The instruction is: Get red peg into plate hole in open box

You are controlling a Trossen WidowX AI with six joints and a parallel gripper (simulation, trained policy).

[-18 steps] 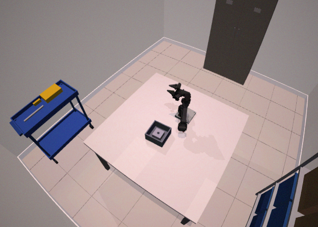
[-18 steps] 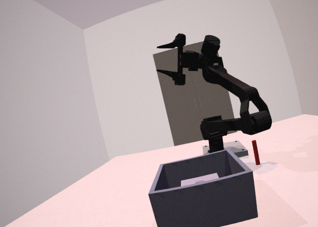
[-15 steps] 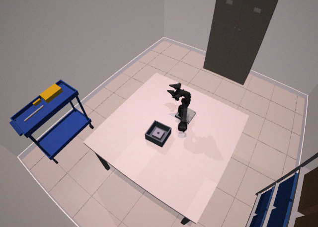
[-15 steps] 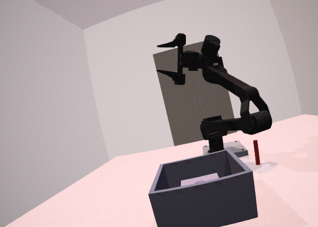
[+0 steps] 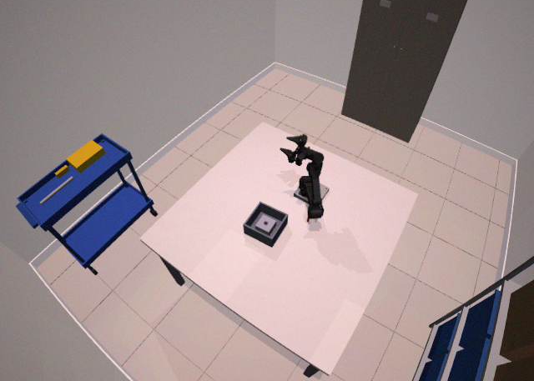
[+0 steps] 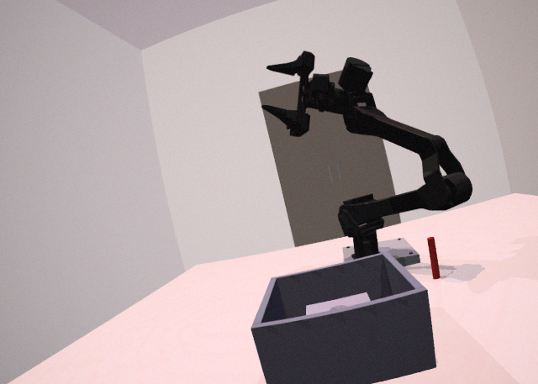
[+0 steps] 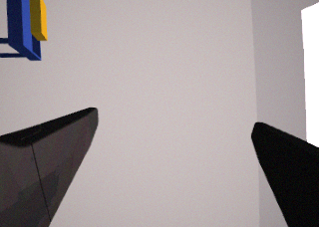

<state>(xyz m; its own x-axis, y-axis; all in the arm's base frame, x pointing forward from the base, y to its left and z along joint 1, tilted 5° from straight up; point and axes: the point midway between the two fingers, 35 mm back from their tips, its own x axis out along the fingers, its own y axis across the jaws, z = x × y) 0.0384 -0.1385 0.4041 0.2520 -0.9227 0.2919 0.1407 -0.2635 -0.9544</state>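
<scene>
Right now the red peg is 11 cm ahead of my gripper tip, 24 cm to the left of it and 41 cm below it. The rest, counted from my gripper tip: dark grey box: 27 cm ahead, 3 cm to the left, 43 cm below; then pale plate: 27 cm ahead, 3 cm to the left, 41 cm below.
</scene>
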